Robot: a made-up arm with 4 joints.
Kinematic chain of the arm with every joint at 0, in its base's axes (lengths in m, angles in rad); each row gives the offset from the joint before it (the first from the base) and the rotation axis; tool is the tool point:
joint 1: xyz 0 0 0.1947 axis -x
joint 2: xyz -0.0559 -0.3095 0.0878 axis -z
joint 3: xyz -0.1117 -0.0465 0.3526 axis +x
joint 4: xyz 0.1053 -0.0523 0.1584 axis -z
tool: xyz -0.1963 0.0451 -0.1
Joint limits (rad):
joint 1: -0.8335..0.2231
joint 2: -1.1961..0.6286
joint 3: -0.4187..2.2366
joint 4: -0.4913..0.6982
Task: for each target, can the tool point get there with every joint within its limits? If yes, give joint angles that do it. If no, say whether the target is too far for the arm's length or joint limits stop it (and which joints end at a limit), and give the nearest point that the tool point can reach.
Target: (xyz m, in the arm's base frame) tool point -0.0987 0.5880 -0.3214
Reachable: no: joint limits stop it (at a limit: joint 1, joint 2, joint 3, joint 4) | nearest point -0.2344 -0.3818 0.2528 | short by 1.135 m
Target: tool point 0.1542 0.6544 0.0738
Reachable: no: joint limits stop it (at a limit: joint 1, joint 2, joint 3, joint 4) | nearest point -0.1144 -0.0689 0.6714 | short by 0.976 m
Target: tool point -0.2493 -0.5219 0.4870
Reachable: yes | joints -0.5086 0.2402 0.6141 0.2336
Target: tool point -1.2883 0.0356 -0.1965
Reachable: no: too far | nearest point -0.2910 -0.4595 0.2052 | short by 1.184 m
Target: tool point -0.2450 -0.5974 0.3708
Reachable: yes | joints -0.6793 0.1483 1.0413 0.3018
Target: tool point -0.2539 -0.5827 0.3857
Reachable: yes | joints -0.6275 0.3603 1.7581 0.4167
